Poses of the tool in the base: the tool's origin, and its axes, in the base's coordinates. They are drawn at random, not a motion.
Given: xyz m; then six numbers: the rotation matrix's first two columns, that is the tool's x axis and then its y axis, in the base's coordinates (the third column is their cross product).
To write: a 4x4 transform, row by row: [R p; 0 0 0 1], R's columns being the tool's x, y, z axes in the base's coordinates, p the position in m. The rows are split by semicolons. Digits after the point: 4 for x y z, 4 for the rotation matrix.
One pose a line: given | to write
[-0.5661 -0.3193 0.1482 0.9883 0.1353 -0.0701 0.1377 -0.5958 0.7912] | 0.9883 0.1377 0.0653 -0.5661; 0.1353 -0.5958 -0.7916 -0.3193; -0.0701 0.7912 -0.6075 0.1482; 0 0 0 1
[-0.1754 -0.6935 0.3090 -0.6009 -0.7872 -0.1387 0.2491 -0.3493 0.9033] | -0.6009 0.2491 -0.7595 -0.1754; -0.7872 -0.3493 0.5082 -0.6935; -0.1387 0.9033 0.4060 0.3090; 0 0 0 1
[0.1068 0.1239 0.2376 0.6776 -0.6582 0.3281 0.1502 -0.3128 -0.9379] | 0.6776 0.1502 0.7200 0.1068; -0.6582 -0.3128 0.6848 0.1239; 0.3281 -0.9379 -0.1131 0.2376; 0 0 0 1
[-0.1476 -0.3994 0.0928 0.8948 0.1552 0.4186 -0.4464 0.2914 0.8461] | 0.8948 -0.4464 0.0093 -0.1476; 0.1552 0.2914 -0.9440 -0.3994; 0.4186 0.8461 0.3300 0.0928; 0 0 0 1
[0.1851 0.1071 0.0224 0.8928 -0.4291 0.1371 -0.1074 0.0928 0.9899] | 0.8928 -0.1074 -0.4375 0.1851; -0.4291 0.0928 -0.8985 0.1071; 0.1371 0.9899 0.0368 0.0224; 0 0 0 1
